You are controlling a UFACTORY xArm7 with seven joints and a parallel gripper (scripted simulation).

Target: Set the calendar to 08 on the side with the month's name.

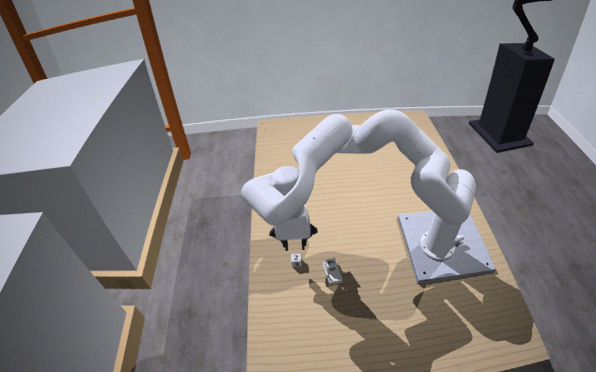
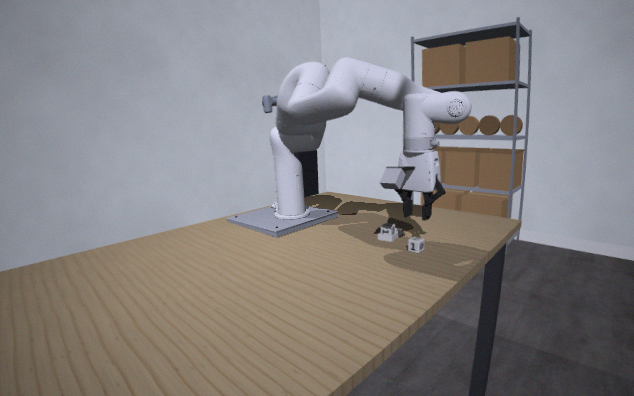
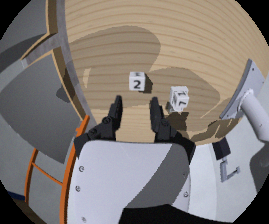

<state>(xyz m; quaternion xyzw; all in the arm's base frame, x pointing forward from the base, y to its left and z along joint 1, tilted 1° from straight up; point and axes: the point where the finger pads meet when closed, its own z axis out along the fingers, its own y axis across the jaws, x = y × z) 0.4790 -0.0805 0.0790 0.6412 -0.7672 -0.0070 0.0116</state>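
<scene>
My hand is 90 mm above the white digit cube. From my hand the other things lie so: white tray 100 mm below, 100 mm behind, 70 mm to the left.
</scene>
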